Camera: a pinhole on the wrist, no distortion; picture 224 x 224 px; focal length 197.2 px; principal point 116.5 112.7 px. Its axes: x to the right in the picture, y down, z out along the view. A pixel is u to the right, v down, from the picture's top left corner.
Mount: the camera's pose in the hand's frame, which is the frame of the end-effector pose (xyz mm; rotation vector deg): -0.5 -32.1 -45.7 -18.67 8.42 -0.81
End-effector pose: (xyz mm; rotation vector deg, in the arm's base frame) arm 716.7 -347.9 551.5 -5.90 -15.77 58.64
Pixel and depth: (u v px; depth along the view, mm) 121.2 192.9 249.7
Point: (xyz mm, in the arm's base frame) 575.7 -245.4 677.1
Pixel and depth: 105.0 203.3 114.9
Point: 663.3 -313.7 585.7
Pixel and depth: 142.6 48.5 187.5
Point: 728.1 -326.0 707.7
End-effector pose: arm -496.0 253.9 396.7 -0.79 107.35 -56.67
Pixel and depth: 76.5 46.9 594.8
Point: -40.5 -119.7 324.6
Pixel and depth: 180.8 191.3 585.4
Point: -189.5 139.7 -116.0
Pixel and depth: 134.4 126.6 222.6
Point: -384.8 171.6 295.0
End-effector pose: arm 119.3 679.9 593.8 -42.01 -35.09 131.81
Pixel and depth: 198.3 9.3 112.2
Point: 56.8 743.6 656.9
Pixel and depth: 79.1 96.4 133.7
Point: 67.5 655.3 659.1
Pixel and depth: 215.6 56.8 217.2
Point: -62.5 756.6 680.5
